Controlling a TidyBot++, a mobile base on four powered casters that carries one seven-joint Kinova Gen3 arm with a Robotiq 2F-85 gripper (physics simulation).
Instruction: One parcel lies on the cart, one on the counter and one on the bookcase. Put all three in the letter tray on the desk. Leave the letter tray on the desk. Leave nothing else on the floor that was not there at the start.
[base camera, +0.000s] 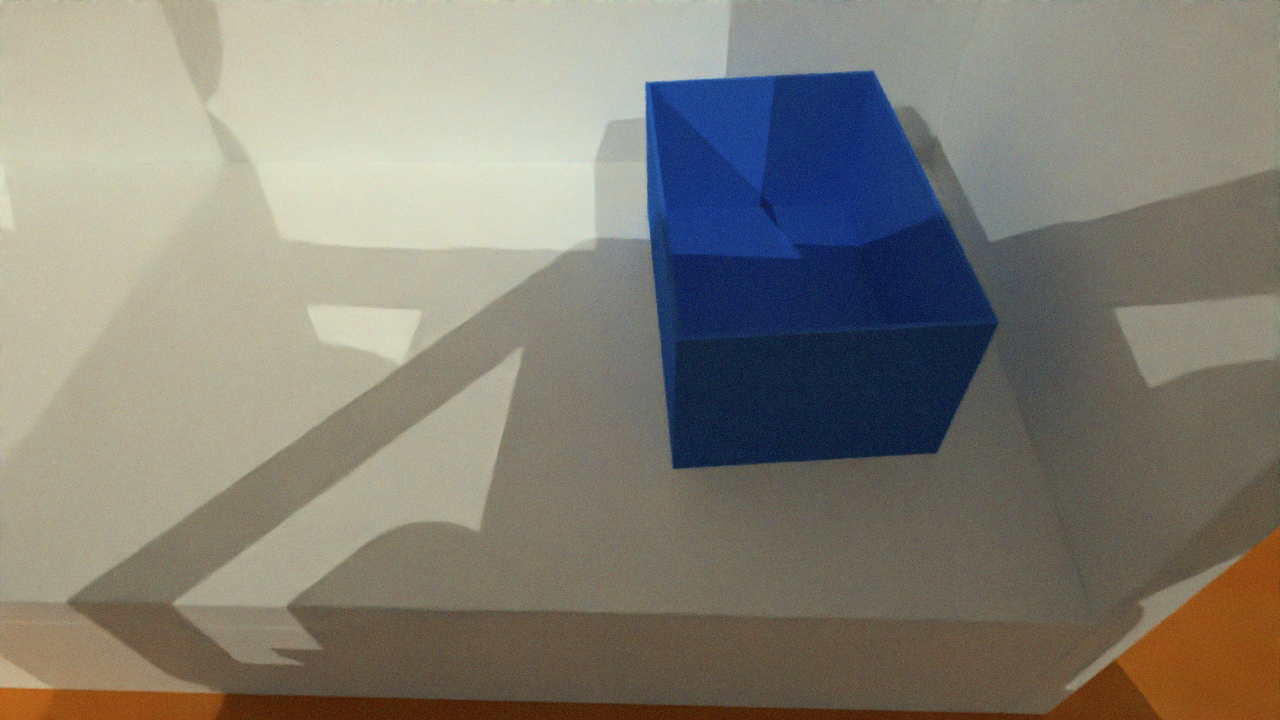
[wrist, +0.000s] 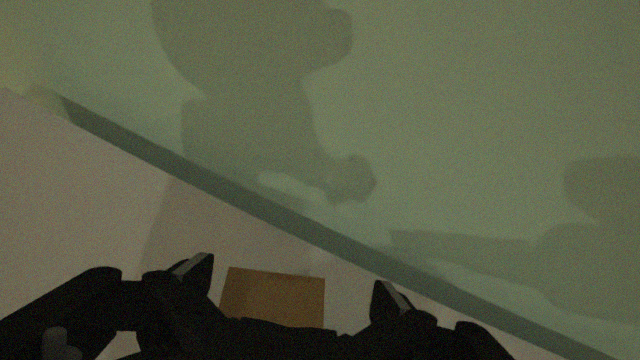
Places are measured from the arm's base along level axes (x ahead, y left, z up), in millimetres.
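Pixels of known places: gripper, fingertip midpoint: (wrist: 292, 285).
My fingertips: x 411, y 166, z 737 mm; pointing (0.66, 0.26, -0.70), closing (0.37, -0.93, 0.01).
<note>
For each thing: its top centre in the pictures, then the offset to it from my fingertips. Level surfaces: height alone.
- brown box-shaped parcel, middle of its top: (wrist: 266, 349) dx -29, dy -3, dz -23 mm
- open blue box, middle of its top: (base camera: 791, 181) dx -52, dy -209, dz -958 mm
- white surface, its level: dz -1033 mm
- orange floor, its level: dz -1133 mm
A brown box-shaped parcel (wrist: 275, 299) lies on a pale top in the wrist view, low in the picture. Its lower part is hidden behind the gripper's dark body. My gripper (wrist: 292, 285) is open and empty. Its two fingertips stand apart, to the left and right of the parcel in the picture, and the parcel lies beyond them. I cannot tell the height between them. The letter tray and the other two parcels cannot be made out in these views.
In the base camera, an open blue box (base camera: 819, 398) stands on a white surface (base camera: 805, 546) near its right side panel. White walls rise behind it, and orange floor (base camera: 1226, 635) shows at the lower right. A greenish wall (wrist: 475, 125) borders the parcel's pale top along a slanting dark strip.
</note>
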